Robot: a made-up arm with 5 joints. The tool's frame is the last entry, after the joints.
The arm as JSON. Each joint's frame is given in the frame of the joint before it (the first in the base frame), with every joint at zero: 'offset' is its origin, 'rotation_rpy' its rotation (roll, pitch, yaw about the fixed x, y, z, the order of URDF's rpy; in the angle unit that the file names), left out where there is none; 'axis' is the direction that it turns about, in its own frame. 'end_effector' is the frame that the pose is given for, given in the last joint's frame.
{
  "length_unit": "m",
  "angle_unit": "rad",
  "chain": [
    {
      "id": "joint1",
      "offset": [
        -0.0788,
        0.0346,
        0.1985
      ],
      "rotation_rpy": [
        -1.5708,
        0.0,
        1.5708
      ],
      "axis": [
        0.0,
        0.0,
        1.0
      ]
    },
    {
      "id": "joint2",
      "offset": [
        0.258,
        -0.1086,
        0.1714
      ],
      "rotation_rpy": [
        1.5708,
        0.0,
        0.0
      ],
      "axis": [
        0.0,
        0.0,
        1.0
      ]
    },
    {
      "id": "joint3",
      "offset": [
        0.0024,
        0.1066,
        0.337
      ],
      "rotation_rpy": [
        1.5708,
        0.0,
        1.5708
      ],
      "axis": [
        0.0,
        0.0,
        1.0
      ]
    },
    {
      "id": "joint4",
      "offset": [
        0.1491,
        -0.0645,
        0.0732
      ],
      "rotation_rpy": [
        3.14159,
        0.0,
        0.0
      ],
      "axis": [
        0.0,
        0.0,
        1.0
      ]
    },
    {
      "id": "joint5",
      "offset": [
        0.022,
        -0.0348,
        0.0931
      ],
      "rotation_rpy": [
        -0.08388,
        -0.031,
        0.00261
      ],
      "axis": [
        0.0,
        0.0,
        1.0
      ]
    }
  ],
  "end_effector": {
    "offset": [
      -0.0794,
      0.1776,
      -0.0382
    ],
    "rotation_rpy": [
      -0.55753,
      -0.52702,
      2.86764
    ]
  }
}
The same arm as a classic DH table. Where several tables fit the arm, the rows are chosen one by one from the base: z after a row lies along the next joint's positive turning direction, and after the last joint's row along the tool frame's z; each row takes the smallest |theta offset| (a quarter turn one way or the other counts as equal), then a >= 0, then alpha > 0; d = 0 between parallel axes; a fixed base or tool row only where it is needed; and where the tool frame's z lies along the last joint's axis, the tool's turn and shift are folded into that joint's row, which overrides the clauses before.
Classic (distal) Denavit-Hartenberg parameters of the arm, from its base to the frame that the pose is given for. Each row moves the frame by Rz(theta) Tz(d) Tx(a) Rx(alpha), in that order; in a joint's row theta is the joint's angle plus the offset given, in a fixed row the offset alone. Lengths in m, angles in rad.
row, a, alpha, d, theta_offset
base (fixed), 0.0346, -1.5708, 0.1985, 1.5708
joint1, 0.2580, 1.5708, 0.2502, 0.0000
joint2, 0.1066, 1.5708, 0.4456, 1.5708
joint3, 0.1625, 3.1416, 0.0000, -0.4083
joint4, 0.0085, -0.0894, 0.4668, -0.0525
joint5, -0.0030, 0.7474, -0.2795, 0.0504
tool (fixed), 0.0000, 0.0000, -0.2862, 2.3087

